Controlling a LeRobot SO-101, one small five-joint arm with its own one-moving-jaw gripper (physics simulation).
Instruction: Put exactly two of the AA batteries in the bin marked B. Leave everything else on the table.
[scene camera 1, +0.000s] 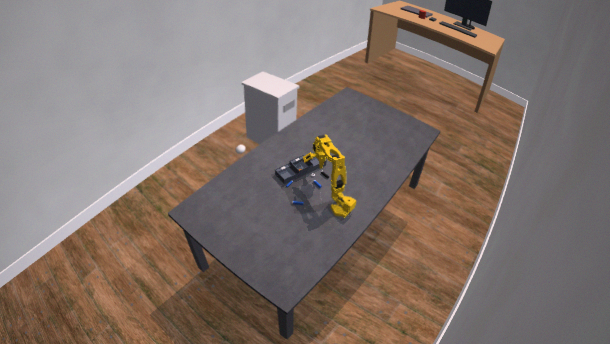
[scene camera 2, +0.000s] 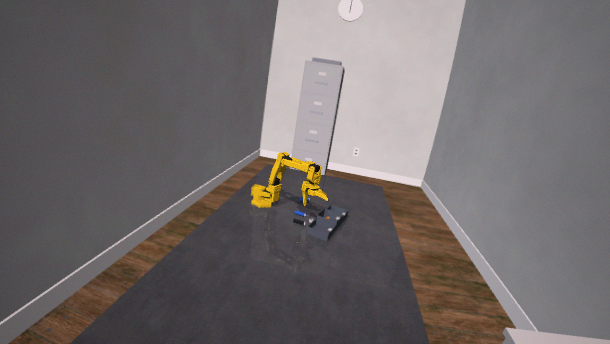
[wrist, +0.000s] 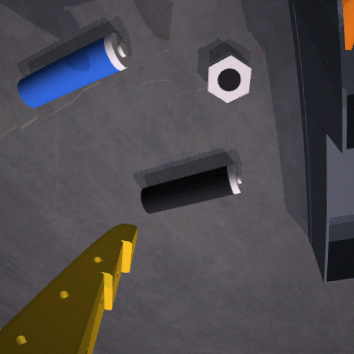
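Where they show: hand, tool point: (scene camera 1: 320, 167) (scene camera 2: 305, 205) (wrist: 134, 242); arm's base, link origin: (scene camera 1: 338, 206) (scene camera 2: 267, 203).
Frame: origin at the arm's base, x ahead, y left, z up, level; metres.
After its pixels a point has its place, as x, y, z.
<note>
My gripper (scene camera 1: 314, 164) {0.178, -0.090, 0.071} (scene camera 2: 316, 201) {0.178, -0.090, 0.071} is fully open and empty; its fixed jaw alone shows in the wrist view, its tip short of a black battery (scene camera 1: 325, 175) {0.161, -0.114, 0.011} (scene camera 2: 299, 221) {0.169, -0.124, 0.012} (wrist: 187, 190) {0.171, -0.117, 0.013} lying on the table. A blue battery (scene camera 1: 317, 184) {0.153, -0.039, 0.012} (scene camera 2: 300, 213) {0.160, -0.050, 0.010} (wrist: 70, 73) {0.161, -0.045, 0.014} lies nearby. Two more blue batteries, one (scene camera 1: 289, 184) {0.257, 0.043, 0.007} by the tray and one (scene camera 1: 298, 203) {0.146, 0.112, 0.011} farther off, lie on the table. An orange battery (scene camera 2: 327, 218) {0.275, -0.059, 0.017} (wrist: 348, 27) {0.253, -0.083, 0.021} lies in the B bin of the dark tray (scene camera 1: 286, 180) {0.277, 0.042, 0.020} (scene camera 2: 320, 234) {0.261, -0.203, 0.019} (wrist: 316, 200) {0.221, -0.146, 0.019}. The B label is not readable.
A silver hex nut (scene camera 1: 313, 174) {0.211, -0.084, 0.009} (scene camera 2: 312, 220) {0.217, -0.087, 0.009} (wrist: 217, 92) {0.205, -0.084, 0.008} lies on the table (scene camera 1: 240, 230) {0.242, 0.393, 0.000} (scene camera 2: 210, 300) {0.034, -0.611, 0.000} between the batteries and the tray. The tray's raised walls stand along the right of the wrist view. A white cabinet (scene camera 1: 262, 110) stands beyond the table's edge.
</note>
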